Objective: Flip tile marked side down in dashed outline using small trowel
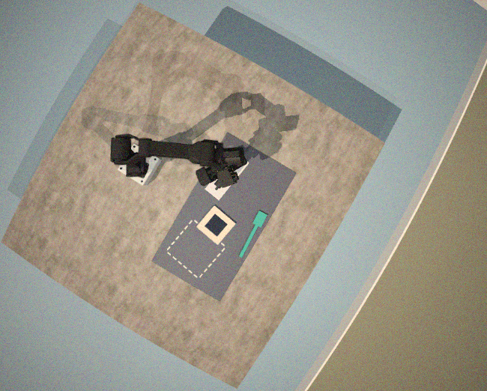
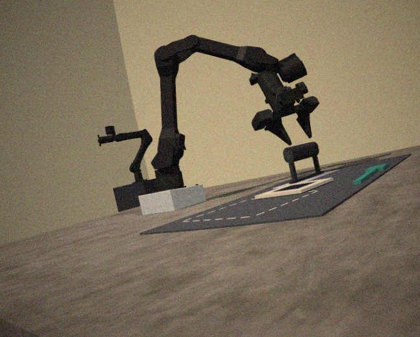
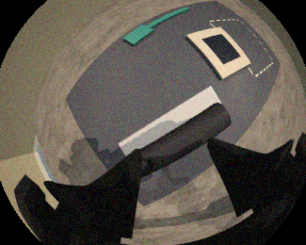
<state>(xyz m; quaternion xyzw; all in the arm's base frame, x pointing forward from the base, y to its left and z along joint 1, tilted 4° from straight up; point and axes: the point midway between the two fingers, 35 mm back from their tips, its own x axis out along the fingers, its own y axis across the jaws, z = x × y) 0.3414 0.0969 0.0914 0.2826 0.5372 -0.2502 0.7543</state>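
Right now the dark mat is 4 cm ahead of my gripper tip, 17 cm to the right of it and 12 cm below it. The rest, counted from my gripper tip: tile: 2 cm ahead, 21 cm to the right, 9 cm below; green trowel: 18 cm ahead, 18 cm to the right, 9 cm below.
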